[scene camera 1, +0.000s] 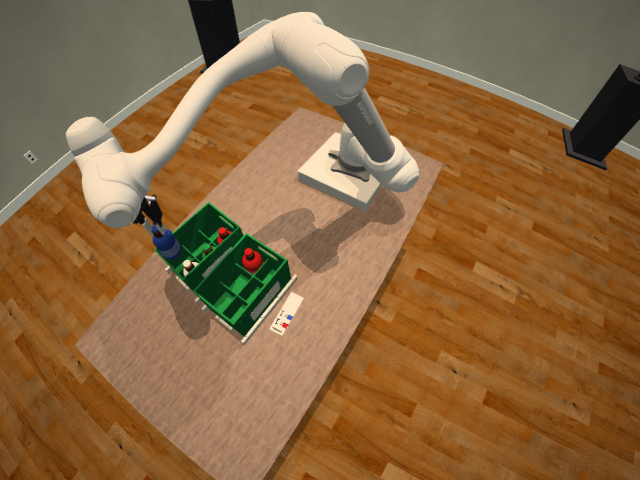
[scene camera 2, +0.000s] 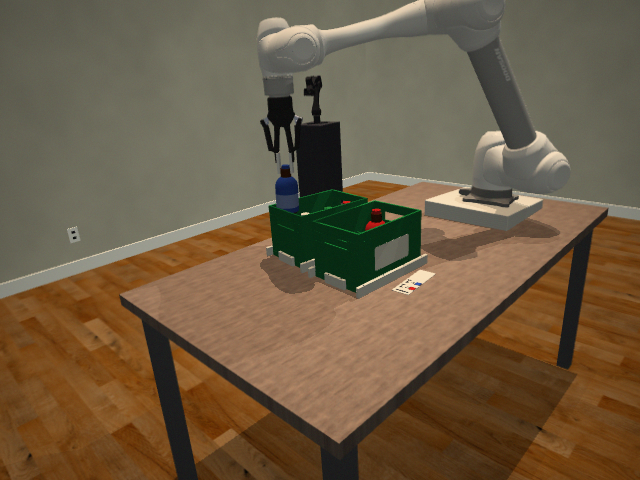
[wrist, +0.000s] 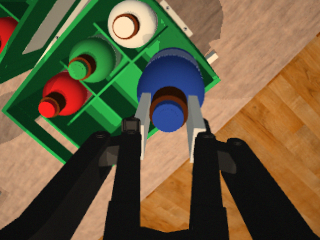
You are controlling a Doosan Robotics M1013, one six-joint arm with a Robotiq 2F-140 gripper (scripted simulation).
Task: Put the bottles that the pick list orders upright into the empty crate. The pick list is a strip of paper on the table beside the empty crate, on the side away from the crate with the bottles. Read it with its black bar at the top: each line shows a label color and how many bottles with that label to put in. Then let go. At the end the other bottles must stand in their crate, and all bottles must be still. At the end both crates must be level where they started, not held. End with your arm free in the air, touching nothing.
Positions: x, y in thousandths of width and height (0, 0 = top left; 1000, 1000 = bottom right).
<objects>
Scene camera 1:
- green crate: 366, 582
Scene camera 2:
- my gripper: 448, 359
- green crate: 535, 516
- blue-label bottle: 449, 414
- green crate: 457, 489
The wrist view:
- my gripper: 527, 448
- blue-label bottle: 539, 306
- green crate: 370, 419
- red-label bottle: 202, 390
</objects>
